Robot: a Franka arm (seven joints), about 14 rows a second.
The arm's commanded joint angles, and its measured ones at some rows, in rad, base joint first. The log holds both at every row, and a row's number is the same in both.
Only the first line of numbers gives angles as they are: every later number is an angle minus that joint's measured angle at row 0.
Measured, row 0: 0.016, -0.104, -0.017, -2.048, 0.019, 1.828, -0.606
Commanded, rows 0 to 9: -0.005, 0.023, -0.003, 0.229, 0.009, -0.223, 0.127; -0.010, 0.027, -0.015, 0.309, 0.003, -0.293, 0.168; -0.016, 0.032, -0.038, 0.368, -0.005, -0.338, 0.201; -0.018, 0.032, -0.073, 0.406, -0.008, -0.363, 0.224; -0.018, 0.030, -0.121, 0.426, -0.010, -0.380, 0.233; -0.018, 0.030, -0.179, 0.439, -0.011, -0.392, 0.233; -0.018, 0.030, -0.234, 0.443, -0.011, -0.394, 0.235; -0.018, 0.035, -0.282, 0.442, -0.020, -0.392, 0.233; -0.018, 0.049, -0.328, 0.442, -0.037, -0.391, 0.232; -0.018, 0.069, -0.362, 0.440, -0.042, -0.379, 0.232
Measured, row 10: -0.021, 0.017, -0.309, 0.408, -0.026, -0.369, 0.216
